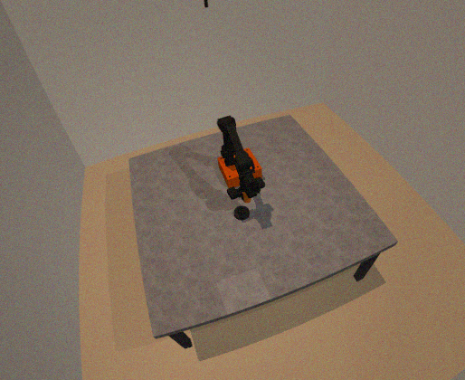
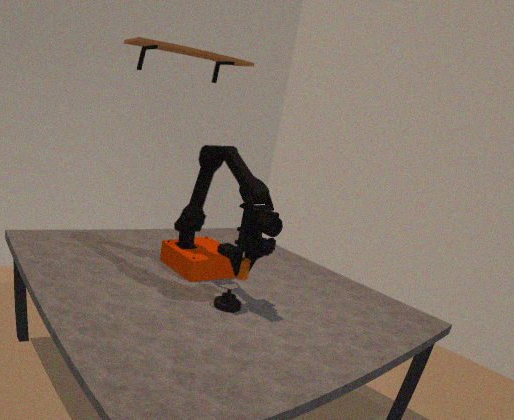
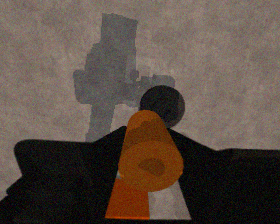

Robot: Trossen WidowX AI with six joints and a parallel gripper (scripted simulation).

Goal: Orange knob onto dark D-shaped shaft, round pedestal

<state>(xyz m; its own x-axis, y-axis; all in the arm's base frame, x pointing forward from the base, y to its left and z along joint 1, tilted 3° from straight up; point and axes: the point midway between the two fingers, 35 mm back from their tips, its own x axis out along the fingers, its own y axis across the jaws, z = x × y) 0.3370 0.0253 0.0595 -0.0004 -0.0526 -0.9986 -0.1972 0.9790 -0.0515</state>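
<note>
Right now the dark round pedestal is 80 mm below my gripper tip, 40 mm to the right of it and 10 mm ahead of it. Also, from my gripper tip: orange knob: 20 mm above.
</note>
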